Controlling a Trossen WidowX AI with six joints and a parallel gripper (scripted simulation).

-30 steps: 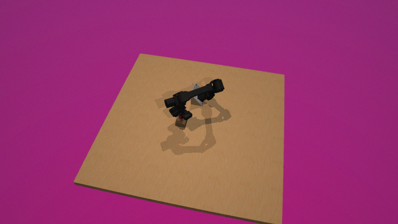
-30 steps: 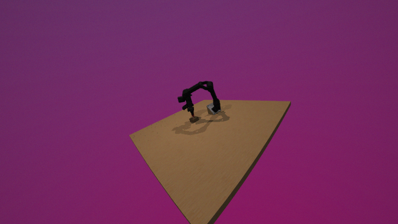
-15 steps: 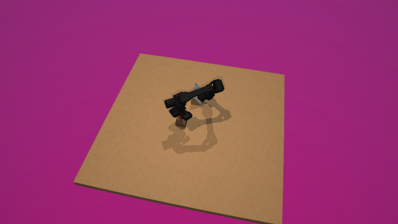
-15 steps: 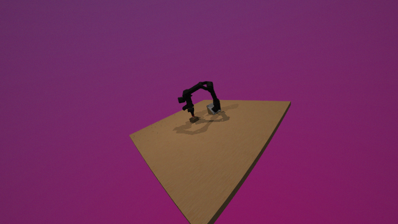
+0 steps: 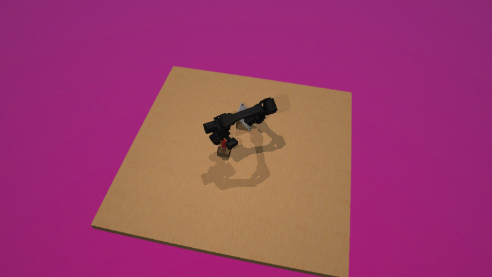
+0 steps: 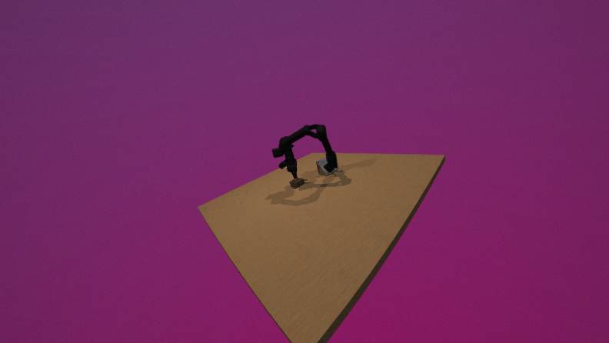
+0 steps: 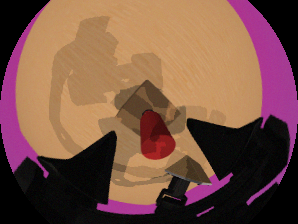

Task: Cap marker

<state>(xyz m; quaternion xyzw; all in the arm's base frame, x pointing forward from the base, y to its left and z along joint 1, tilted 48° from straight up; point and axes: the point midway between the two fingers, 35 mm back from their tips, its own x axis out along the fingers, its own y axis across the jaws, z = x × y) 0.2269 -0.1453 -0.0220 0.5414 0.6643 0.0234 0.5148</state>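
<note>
My gripper tip is now 1 cm below the red cap. From my gripper tip the other things lie so: holder block 5 cm below.
</note>
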